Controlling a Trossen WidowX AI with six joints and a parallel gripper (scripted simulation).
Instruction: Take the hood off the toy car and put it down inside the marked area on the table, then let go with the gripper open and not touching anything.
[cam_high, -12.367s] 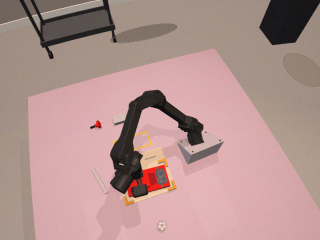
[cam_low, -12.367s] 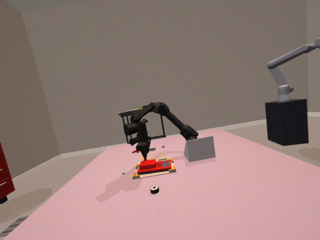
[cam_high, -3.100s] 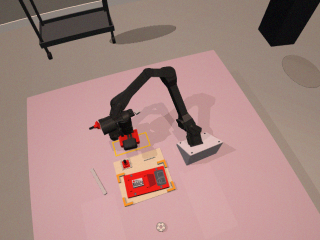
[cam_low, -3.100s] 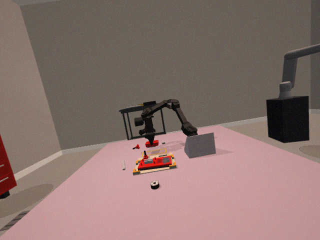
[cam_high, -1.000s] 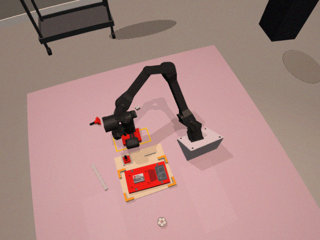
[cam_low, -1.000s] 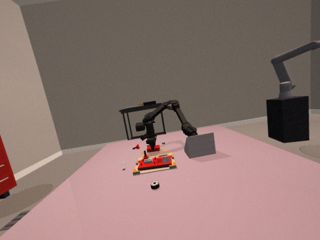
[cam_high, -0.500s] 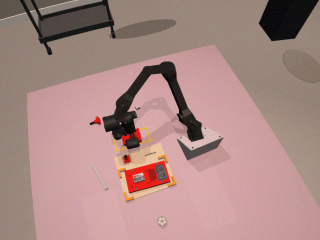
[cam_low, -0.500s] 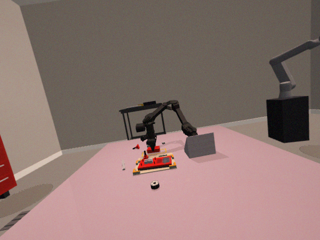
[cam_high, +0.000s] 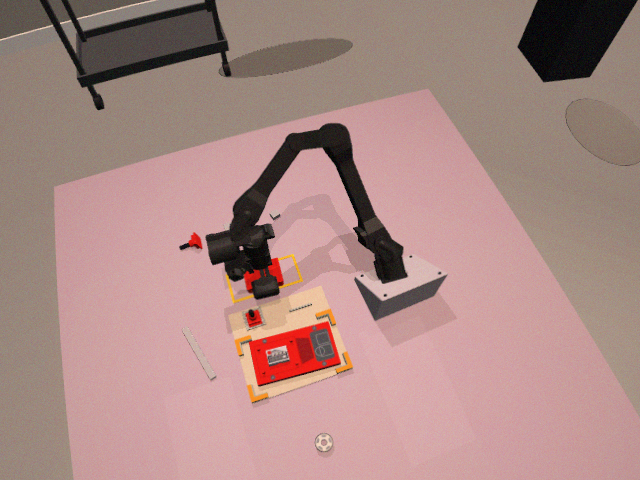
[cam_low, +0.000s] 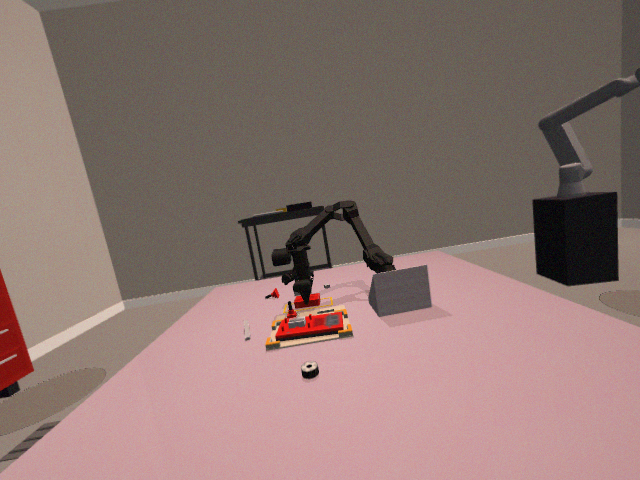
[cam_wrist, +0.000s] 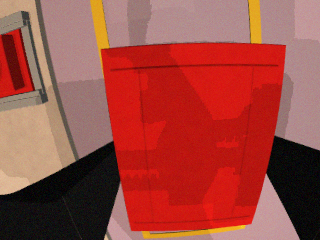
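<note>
Right now my gripper tip is right at the hood.
</note>
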